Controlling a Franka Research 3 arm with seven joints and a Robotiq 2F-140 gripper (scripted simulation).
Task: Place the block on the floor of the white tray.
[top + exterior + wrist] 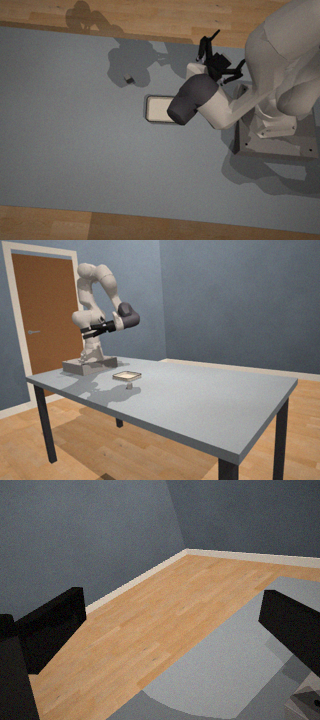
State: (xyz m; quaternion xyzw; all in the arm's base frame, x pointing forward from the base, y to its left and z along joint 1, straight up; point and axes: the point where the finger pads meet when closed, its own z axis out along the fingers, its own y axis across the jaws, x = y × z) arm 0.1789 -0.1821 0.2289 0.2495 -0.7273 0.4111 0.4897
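My hand is 410 mm short of the block and 290 mm above it. The rest, counted from my hand: white tray 290 mm below, 230 mm ahead, 140 mm to the left.
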